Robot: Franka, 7 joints.
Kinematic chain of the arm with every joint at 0, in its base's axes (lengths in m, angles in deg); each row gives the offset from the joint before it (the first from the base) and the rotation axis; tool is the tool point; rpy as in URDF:
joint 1: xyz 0 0 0.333 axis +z
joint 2: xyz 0 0 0 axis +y
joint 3: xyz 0 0 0.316 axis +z
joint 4: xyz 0.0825 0 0 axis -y
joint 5: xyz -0.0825 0 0.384 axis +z
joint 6: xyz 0 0 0 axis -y
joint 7: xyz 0.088 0 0 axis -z
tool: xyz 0 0 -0.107 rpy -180 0 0
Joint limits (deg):
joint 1: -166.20..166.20
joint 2: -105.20..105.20
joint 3: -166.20..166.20
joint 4: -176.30..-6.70
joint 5: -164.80..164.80
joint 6: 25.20..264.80
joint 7: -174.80..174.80
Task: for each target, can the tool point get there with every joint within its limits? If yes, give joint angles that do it. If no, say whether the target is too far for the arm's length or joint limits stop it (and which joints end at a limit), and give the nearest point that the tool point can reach.
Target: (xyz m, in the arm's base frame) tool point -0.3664 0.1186 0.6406
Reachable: yes | joints 64.43 -60.57 73.35 -111.96 116.77 235.48 -132.75
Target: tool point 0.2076 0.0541 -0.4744
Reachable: no: joint limits stop it (at a limit: joint 2) | nearest point 0.2196 0.0572 -0.3578 | short by 0.117 m
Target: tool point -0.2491 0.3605 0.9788
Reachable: yes | joints -139.69 -11.75 -64.19 -60.47 75.45 195.40 46.43
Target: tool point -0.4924 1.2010 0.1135
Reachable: no: too far | nearest point -0.3209 0.7827 0.1900 | short by 0.459 m
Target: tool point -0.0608 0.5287 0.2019
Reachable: yes | joints 41.55 44.36 65.19 -130.29 61.05 194.73 -81.88
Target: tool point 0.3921 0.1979 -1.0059
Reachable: no: too far | nearest point 0.3152 0.1591 -0.3562 | short by 0.655 m
